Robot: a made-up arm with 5 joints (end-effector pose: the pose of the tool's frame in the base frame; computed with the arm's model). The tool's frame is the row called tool. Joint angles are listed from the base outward.
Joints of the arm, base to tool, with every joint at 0 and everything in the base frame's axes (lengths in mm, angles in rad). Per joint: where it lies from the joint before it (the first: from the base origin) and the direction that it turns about. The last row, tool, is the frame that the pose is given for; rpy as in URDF.
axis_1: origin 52.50 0.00 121.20 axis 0 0 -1
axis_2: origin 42.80 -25.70 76.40 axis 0 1 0
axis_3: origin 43.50 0.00 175.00 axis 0 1 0
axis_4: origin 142.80 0.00 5.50 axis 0 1 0
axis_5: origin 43.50 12.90 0.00 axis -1 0 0
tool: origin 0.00 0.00 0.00 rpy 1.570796 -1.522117 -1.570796
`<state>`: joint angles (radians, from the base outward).
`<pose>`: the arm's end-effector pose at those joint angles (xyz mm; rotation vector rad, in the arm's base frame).
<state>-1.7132 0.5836 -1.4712 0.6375 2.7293</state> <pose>22.1 302.3 444.7 0.9471 1.8029 -1.2817</pose>
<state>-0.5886 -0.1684 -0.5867 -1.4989 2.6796</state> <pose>167.0 61.0 513.0 -2.5033 -1.5336 -1.0430</pose>
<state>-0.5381 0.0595 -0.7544 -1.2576 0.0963</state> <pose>219.3 84.6 505.7 -0.6730 2.6891 0.1546</pose>
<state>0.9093 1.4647 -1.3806 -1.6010 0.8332</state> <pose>267.6 -297.1 209.8 -2.3135 -2.0451 -0.0052</pose>
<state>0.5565 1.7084 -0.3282 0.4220 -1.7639</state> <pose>243.3 -133.8 -51.0 -0.1737 0.2392 -2.3560</pose>
